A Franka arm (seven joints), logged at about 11 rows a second.
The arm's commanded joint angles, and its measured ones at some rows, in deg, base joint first. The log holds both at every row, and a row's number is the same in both.
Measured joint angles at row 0: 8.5 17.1 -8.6 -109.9 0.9 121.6 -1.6
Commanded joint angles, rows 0 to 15: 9.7 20.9 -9.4 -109.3 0.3 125.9 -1.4; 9.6 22.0 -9.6 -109.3 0.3 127.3 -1.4; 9.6 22.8 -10.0 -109.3 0.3 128.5 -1.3; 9.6 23.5 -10.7 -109.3 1.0 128.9 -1.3; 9.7 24.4 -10.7 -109.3 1.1 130.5 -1.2; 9.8 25.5 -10.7 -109.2 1.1 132.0 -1.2; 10.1 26.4 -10.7 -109.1 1.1 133.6 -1.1; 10.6 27.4 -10.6 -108.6 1.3 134.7 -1.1; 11.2 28.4 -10.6 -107.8 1.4 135.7 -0.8; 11.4 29.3 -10.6 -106.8 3.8 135.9 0.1; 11.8 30.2 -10.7 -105.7 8.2 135.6 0.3; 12.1 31.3 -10.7 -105.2 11.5 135.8 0.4; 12.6 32.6 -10.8 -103.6 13.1 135.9 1.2; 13.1 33.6 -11.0 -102.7 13.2 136.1 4.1; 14.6 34.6 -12.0 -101.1 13.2 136.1 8.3; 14.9 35.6 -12.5 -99.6 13.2 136.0 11.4
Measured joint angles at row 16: 12.7 32.3 -10.5 -104.2 12.2 136.3 4.5
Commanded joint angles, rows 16 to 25: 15.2 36.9 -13.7 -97.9 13.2 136.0 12.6; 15.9 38.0 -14.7 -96.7 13.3 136.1 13.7; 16.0 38.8 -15.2 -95.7 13.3 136.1 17.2; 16.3 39.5 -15.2 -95.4 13.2 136.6 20.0; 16.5 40.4 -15.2 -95.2 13.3 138.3 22.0; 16.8 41.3 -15.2 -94.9 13.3 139.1 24.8; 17.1 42.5 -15.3 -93.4 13.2 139.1 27.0; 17.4 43.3 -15.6 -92.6 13.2 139.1 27.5; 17.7 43.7 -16.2 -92.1 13.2 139.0 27.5; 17.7 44.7 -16.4 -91.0 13.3 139.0 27.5
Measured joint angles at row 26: 16.8 41.9 -14.8 -94.7 12.5 139.4 26.3
